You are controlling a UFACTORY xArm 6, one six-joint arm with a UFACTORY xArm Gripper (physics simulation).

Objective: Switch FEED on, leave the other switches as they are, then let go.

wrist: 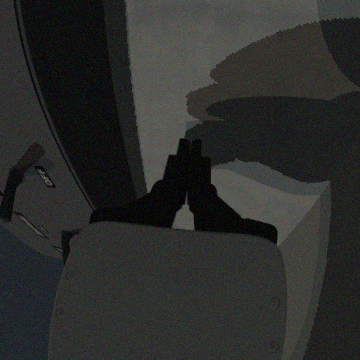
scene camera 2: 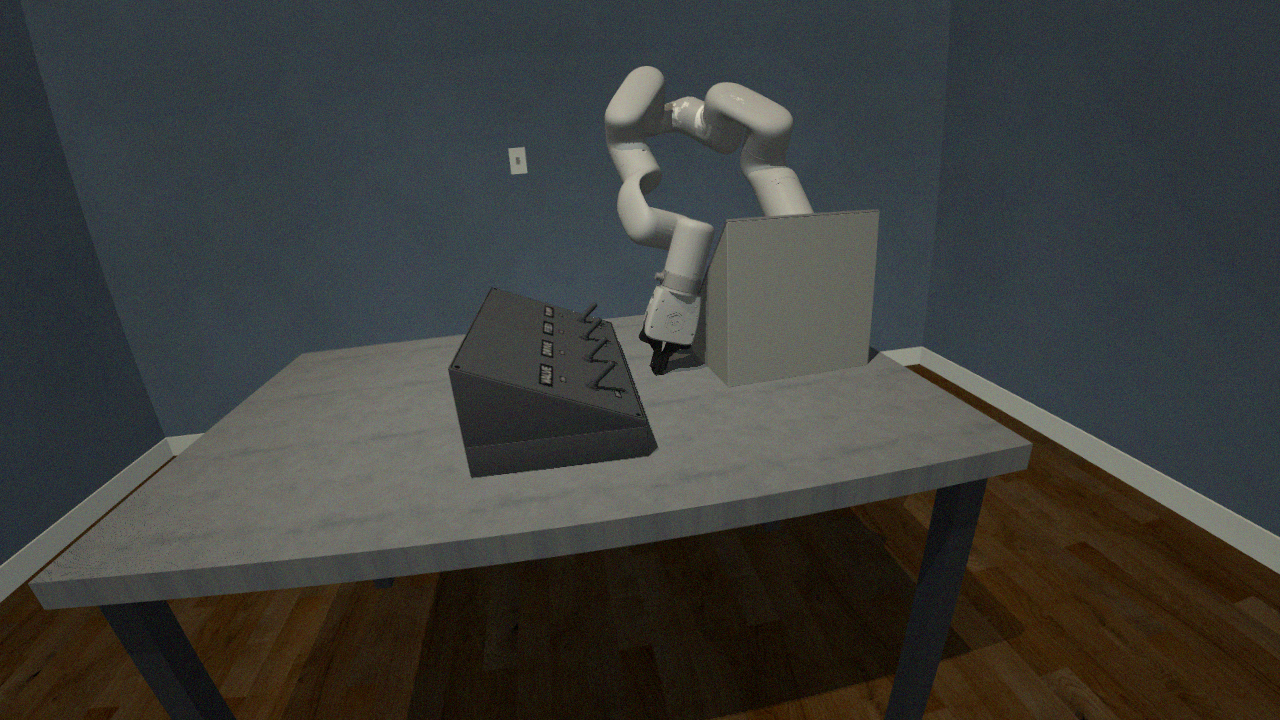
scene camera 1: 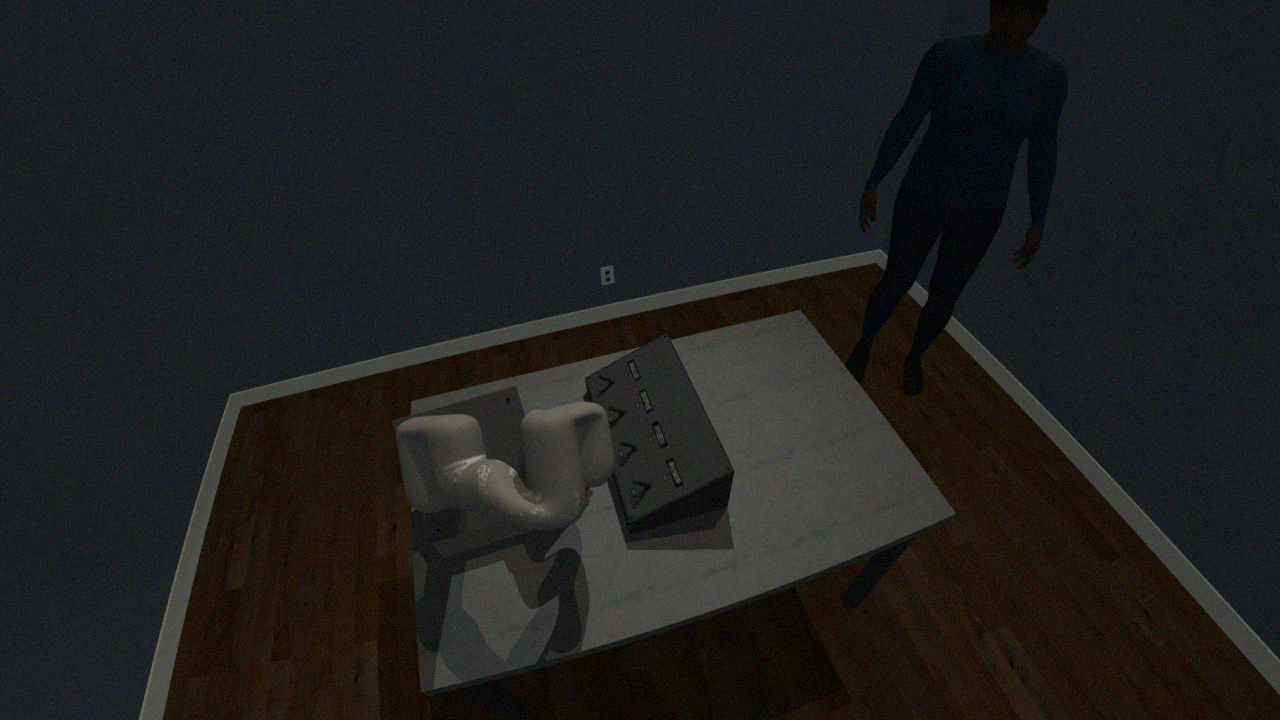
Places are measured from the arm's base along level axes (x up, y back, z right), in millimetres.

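Pixels of known places: gripper, between the fingertips: (wrist: 190, 153) (scene camera 2: 656, 372); arm's base, origin of its link: (scene camera 2: 804, 252).
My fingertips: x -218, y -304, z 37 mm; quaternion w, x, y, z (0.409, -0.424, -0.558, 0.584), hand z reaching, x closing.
For each thing: its top centre in the pictures, then the offset to it from my fingertips. "spot": a spot on its surface instead. Level surfaces: height alone.
- FEED lever, centre of its top: (wrist: 58, 261) (scene camera 2: 595, 337) dx +126, dy -132, dz -111 mm
- OFF label, a spot on its surface: (wrist: 45, 176) spot: dx +71, dy -98, dz +7 mm
- table, height of its surface: dx -2 mm
The dark sloped switch panel (scene camera 1: 682, 420) (scene camera 2: 519, 335) carries several levers in a row, their name labels too small to read. The FEED lever (scene camera 2: 597, 351) is second from the near end in scene camera 2 and leans right, like the others. In the wrist view, one lever (wrist: 22, 170) leans toward an OFF label (wrist: 45, 176); I cannot tell which switch it is. My gripper (scene camera 2: 659, 371) (wrist: 190, 153) is shut and empty. It hangs low over the table, beside the panel's lever side and apart from it. In scene camera 1 the arm hides the gripper.
A large pale block (scene camera 2: 801, 295) stands on the table (scene camera 1: 805, 447) (scene camera 2: 313, 483) close on the gripper's other side, by the arm's base. Arm shadows lie on the table. A person (scene camera 1: 984, 125) stands beyond the table's far right corner in scene camera 1.
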